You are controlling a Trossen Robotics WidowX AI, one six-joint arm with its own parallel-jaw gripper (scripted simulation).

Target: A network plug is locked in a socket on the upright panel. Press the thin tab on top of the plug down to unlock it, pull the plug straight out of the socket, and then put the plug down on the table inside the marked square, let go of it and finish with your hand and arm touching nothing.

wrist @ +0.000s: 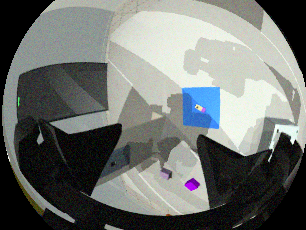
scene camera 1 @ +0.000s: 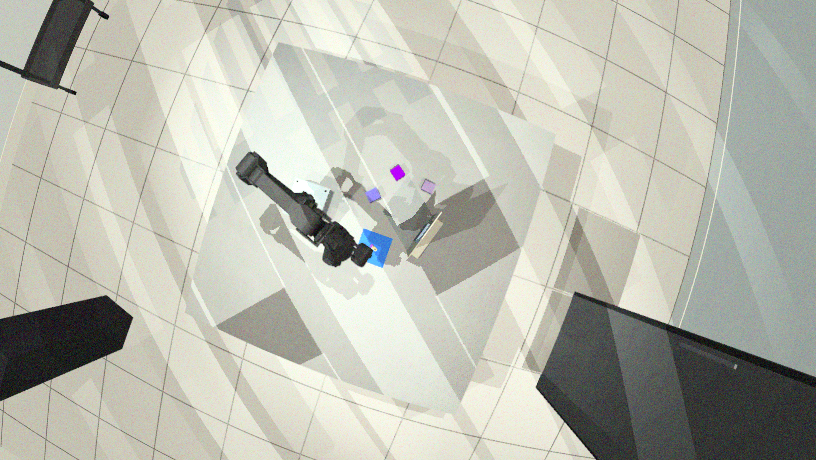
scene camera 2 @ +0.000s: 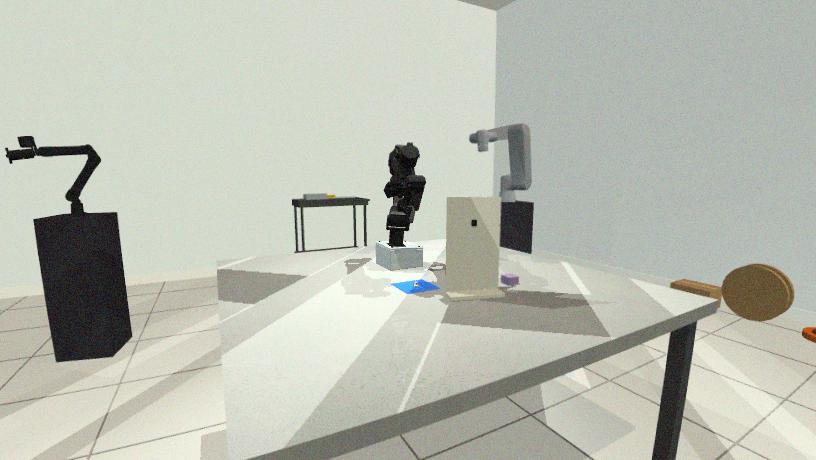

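My gripper in scene camera 1 (363, 250). Gripper in scene camera 2 and the wrist view too: same spot on it, (scene camera 2: 415, 190) and (wrist: 72, 175).
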